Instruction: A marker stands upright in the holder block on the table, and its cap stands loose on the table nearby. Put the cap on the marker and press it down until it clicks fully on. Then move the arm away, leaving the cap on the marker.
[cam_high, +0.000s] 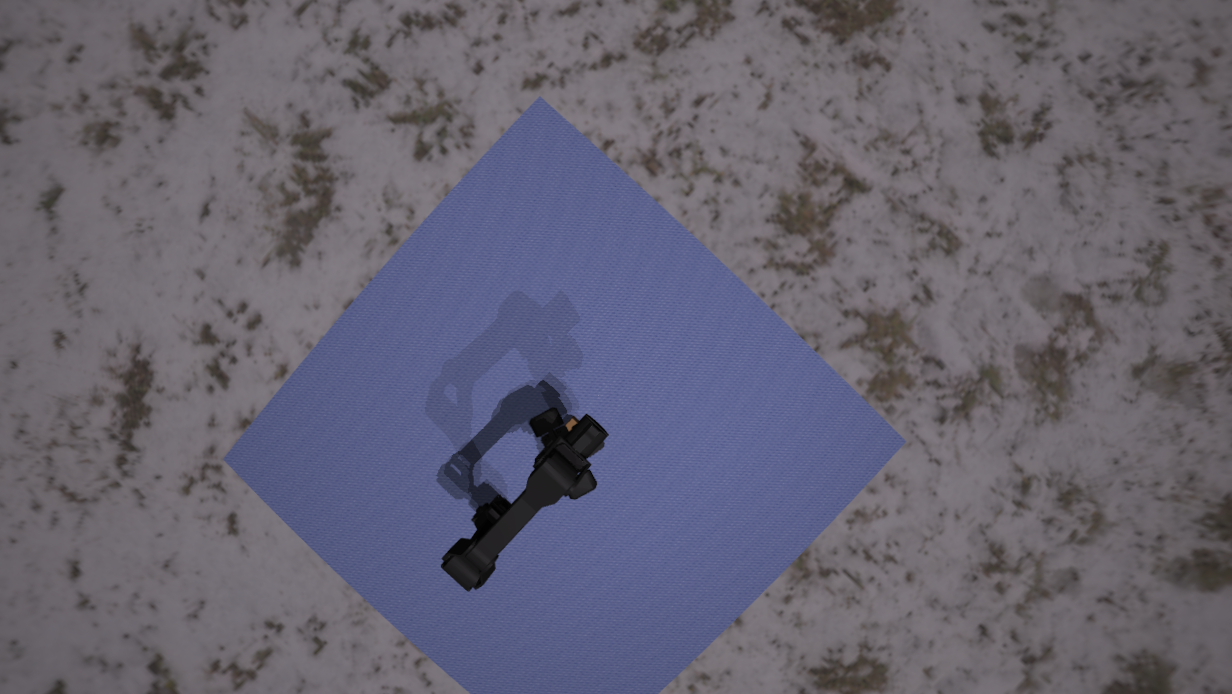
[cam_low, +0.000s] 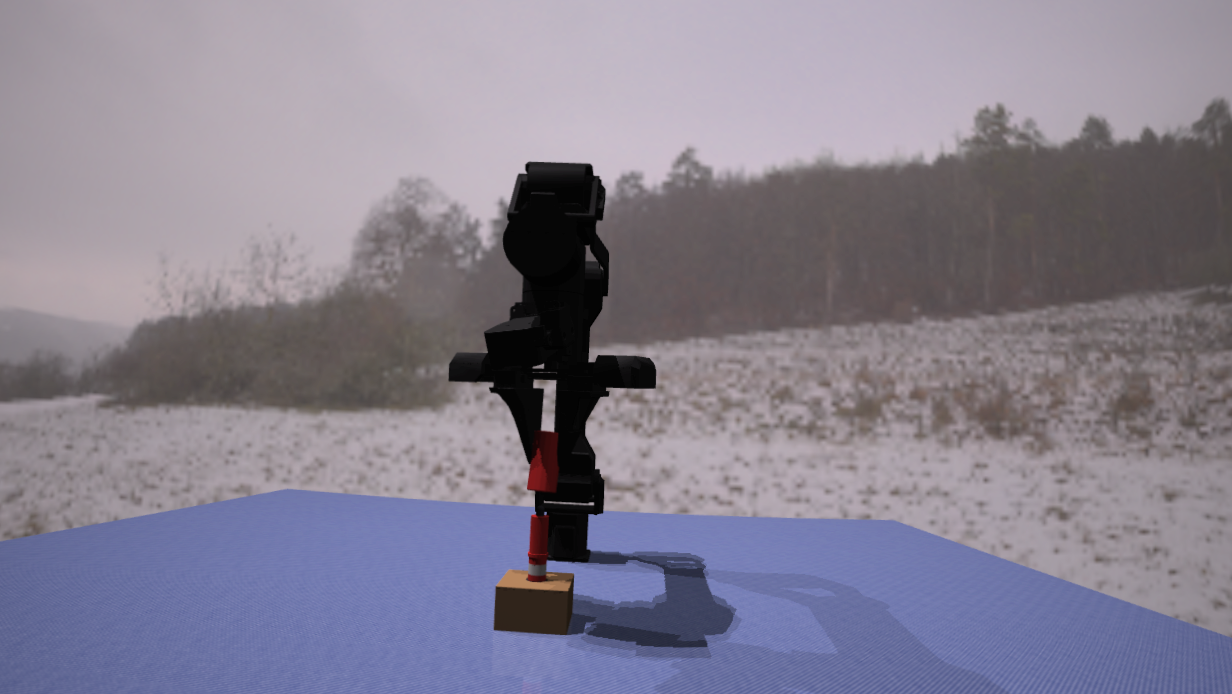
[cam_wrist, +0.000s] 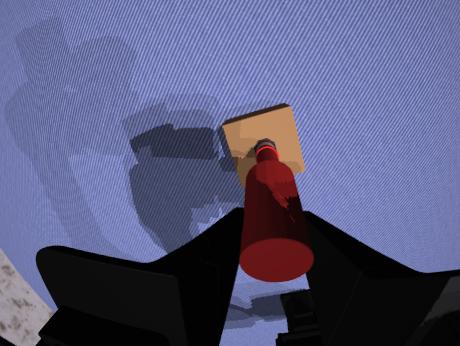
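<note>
My gripper tip is 120 mm above the holder block. From my gripper tip the other things lie so: red cap (right at my gripper tip).
</note>
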